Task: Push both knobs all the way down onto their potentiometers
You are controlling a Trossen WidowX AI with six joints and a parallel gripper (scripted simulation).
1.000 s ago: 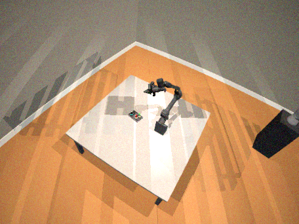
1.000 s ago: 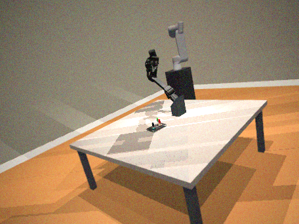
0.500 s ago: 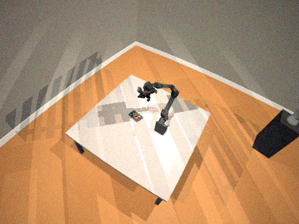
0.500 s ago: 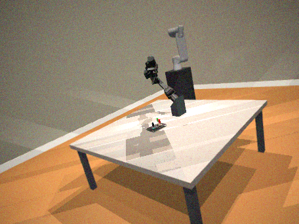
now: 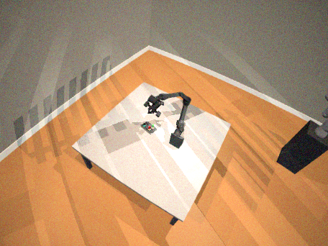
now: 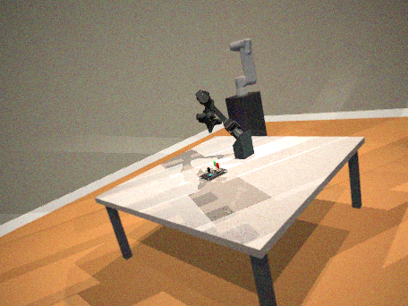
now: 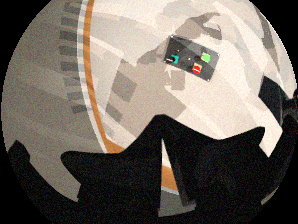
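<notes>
Right now my gripper tip is 20 mm past the red knob, 20 mm to the left of it and 220 mm above it.
</notes>
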